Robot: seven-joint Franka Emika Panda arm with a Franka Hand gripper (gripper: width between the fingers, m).
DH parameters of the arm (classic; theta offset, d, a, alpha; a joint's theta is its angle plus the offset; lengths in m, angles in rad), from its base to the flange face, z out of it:
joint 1: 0 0.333 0 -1.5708
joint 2: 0 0 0 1.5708
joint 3: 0 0.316 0.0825 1.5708
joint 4: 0 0 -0.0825 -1.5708
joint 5: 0 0.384 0 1.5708
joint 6: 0 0 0.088 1.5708
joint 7: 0 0.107 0 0
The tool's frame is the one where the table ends.
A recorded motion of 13 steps. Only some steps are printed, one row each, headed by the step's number.
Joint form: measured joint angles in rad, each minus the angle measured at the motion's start. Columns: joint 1, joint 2, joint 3, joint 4, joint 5, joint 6, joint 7.
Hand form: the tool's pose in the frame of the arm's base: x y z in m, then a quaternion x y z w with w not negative. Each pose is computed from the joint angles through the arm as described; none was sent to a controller.
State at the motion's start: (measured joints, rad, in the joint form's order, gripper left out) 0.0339 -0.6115 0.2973 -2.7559 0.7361 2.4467 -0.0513
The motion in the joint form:
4: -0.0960 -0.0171 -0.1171 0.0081 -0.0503 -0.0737 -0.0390
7: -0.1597 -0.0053 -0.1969 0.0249 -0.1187 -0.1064 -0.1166
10: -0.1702 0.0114 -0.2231 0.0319 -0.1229 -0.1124 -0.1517
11: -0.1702 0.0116 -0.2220 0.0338 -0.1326 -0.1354 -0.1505
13: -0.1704 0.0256 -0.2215 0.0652 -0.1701 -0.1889 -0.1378
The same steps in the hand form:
4: 0.3630 0.0474 0.4239 -0.96141 0.12149 -0.12720 0.21154
7: 0.3676 -0.0016 0.4269 -0.96283 0.12308 -0.13356 0.19991
10: 0.3698 -0.0145 0.4242 -0.96268 0.12137 -0.13266 0.20230
11: 0.3686 -0.0124 0.4229 -0.96479 0.11579 -0.12225 0.20206
13: 0.3724 -0.0089 0.4276 -0.96961 0.10274 -0.10273 0.19684

